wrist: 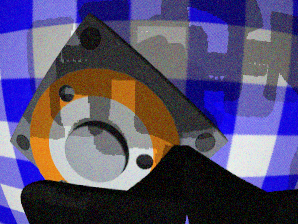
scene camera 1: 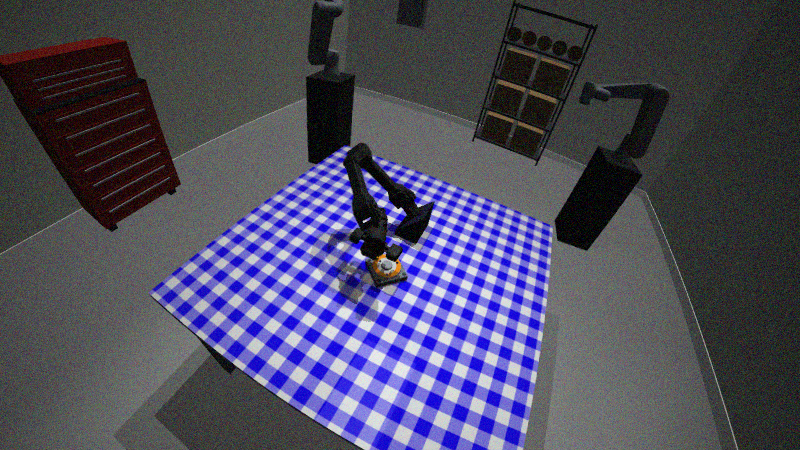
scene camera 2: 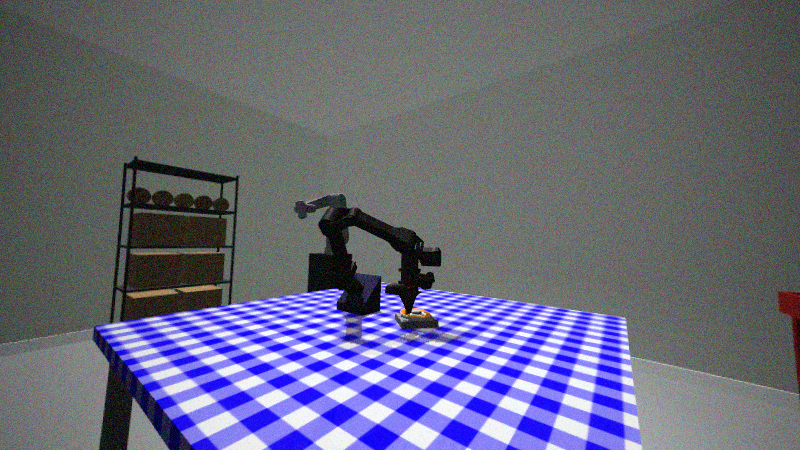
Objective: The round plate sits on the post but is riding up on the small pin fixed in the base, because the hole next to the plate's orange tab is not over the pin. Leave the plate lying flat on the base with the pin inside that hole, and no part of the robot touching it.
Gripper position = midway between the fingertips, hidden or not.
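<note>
Scene camera 2 gives me my gripper (scene camera 2: 408,313). The wrist view gives me my gripper as well (wrist: 180,152), and there I also see a round plate (wrist: 127,103).
</note>
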